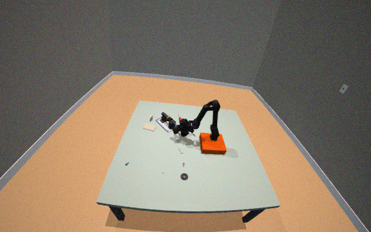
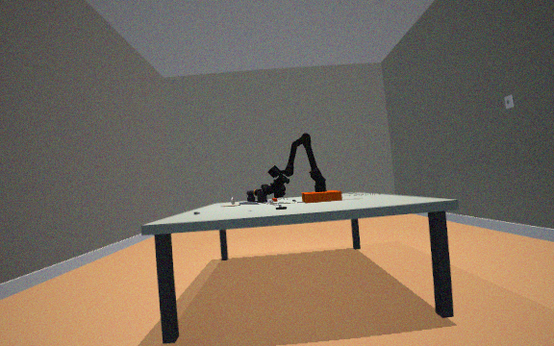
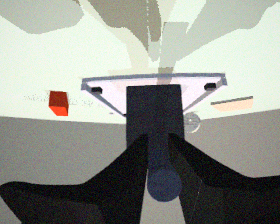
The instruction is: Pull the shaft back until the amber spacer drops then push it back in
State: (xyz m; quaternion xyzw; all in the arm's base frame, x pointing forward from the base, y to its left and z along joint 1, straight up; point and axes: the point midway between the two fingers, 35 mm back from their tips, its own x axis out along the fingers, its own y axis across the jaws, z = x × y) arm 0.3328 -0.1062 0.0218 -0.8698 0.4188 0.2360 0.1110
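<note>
Now: gripper tip 40 mm to the left of the dark round shaft, 30 mm short of it and 20 mm below it. From my gripper tip the other things lie so: amber spacer (100 mm to the right, 80 mm ahead, 20 mm above); tan pad (260 mm ahead, 60 mm below, 30 mm to the right); pale ring (260 mm ahead, 160 mm to the right, 30 mm below).
</note>
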